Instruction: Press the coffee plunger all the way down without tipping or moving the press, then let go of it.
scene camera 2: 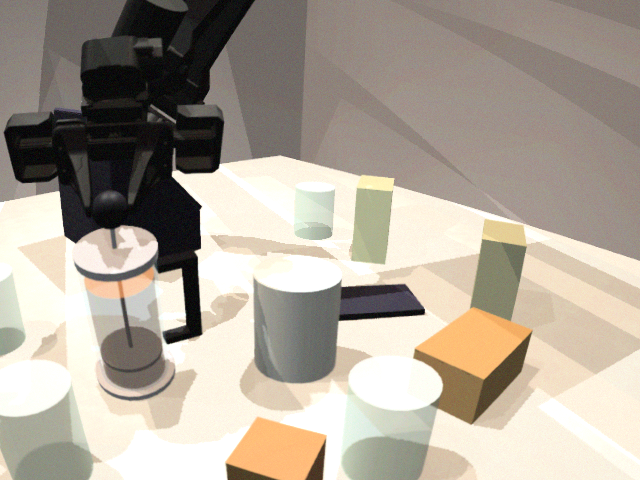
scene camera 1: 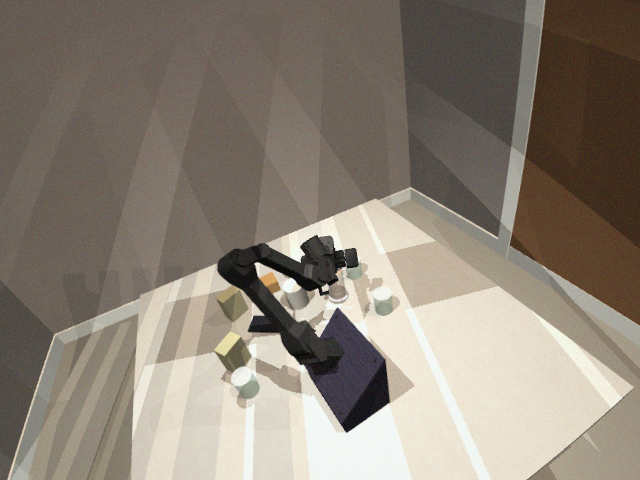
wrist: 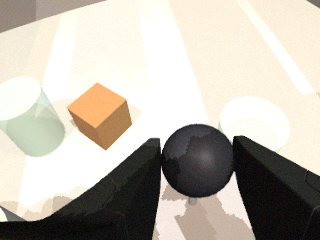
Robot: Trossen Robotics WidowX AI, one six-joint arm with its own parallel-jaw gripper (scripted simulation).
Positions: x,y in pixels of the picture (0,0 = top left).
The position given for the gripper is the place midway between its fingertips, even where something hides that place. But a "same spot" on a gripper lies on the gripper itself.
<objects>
gripper: scene camera 2; scene camera 1 331,256; wrist
same spot on gripper: (wrist: 128,195) = (scene camera 2: 135,159)
</objects>
